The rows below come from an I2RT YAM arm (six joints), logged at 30 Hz.
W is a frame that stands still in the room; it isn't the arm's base.
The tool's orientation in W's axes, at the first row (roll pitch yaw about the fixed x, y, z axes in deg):
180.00, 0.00, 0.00
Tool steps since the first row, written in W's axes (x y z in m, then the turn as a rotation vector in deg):
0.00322, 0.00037, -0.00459, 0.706, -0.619, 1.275
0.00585, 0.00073, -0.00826, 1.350, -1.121, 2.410
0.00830, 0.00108, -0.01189, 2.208, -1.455, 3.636
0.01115, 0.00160, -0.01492, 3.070, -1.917, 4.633
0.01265, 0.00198, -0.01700, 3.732, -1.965, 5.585
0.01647, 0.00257, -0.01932, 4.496, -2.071, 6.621
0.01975, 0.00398, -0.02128, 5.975, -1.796, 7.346
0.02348, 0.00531, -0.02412, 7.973, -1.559, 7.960
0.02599, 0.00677, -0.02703, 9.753, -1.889, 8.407
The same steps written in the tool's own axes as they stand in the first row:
0.00322, -0.00037, 0.00459, 0.706, 0.619, -1.275
0.00585, -0.00073, 0.00826, 1.350, 1.121, -2.410
0.00830, -0.00108, 0.01189, 2.208, 1.455, -3.636
0.01115, -0.00160, 0.01492, 3.070, 1.917, -4.633
0.01265, -0.00198, 0.01700, 3.732, 1.965, -5.585
0.01647, -0.00257, 0.01932, 4.496, 2.071, -6.621
0.01975, -0.00398, 0.02128, 5.975, 1.796, -7.346
0.02348, -0.00531, 0.02412, 7.973, 1.559, -7.960
0.02599, -0.00677, 0.02703, 9.753, 1.889, -8.407

